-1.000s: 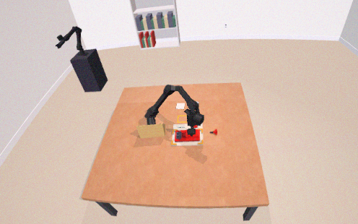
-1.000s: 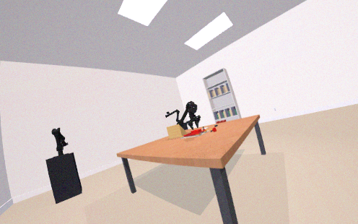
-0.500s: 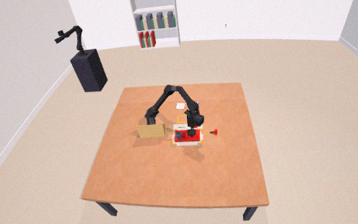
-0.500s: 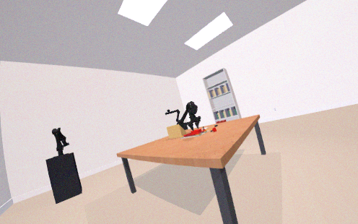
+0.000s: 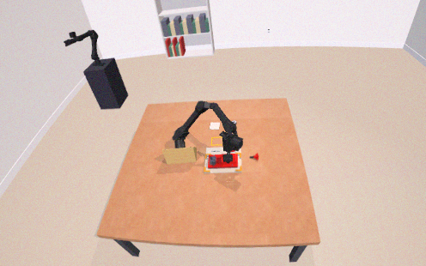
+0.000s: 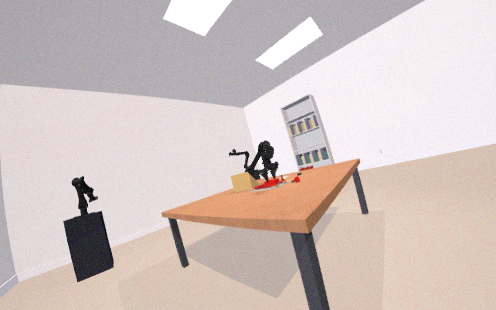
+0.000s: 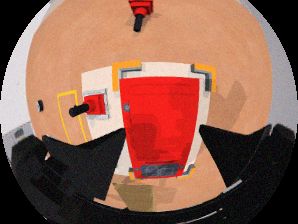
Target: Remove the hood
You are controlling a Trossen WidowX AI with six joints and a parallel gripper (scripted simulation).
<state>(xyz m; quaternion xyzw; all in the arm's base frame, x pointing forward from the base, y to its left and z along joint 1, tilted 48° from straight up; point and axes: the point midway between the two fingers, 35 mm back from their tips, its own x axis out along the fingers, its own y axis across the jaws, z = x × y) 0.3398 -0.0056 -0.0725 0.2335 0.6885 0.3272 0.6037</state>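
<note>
The red hood lies 1 cm below my gripper tip. From my gripper tip the other things lie so: white wheel (2 cm ahead, 40 cm to the left, 4 cm below).
</note>
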